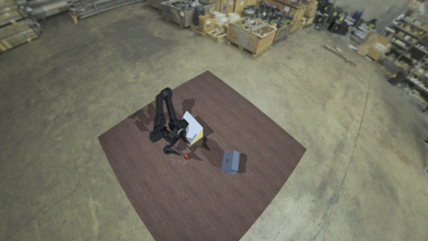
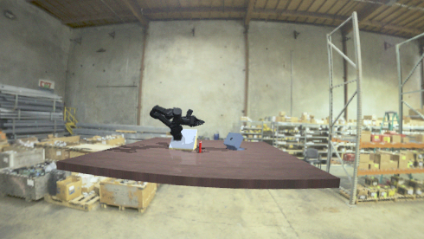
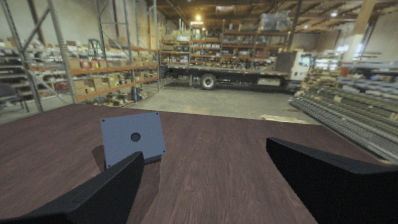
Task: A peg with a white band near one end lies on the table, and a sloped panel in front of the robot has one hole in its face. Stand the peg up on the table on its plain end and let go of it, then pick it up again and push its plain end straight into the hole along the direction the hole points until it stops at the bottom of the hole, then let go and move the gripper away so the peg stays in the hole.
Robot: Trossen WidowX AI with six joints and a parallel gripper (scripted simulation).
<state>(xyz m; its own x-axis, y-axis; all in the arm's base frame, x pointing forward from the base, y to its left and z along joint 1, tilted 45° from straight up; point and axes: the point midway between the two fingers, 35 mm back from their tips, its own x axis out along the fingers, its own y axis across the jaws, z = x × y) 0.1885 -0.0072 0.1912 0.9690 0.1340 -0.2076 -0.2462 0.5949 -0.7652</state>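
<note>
The peg is 15 cm below my gripper tip and 2 cm behind it. Also, from my gripper tip: sloped panel 22 cm ahead, 20 cm to the left, 14 cm below.
</note>
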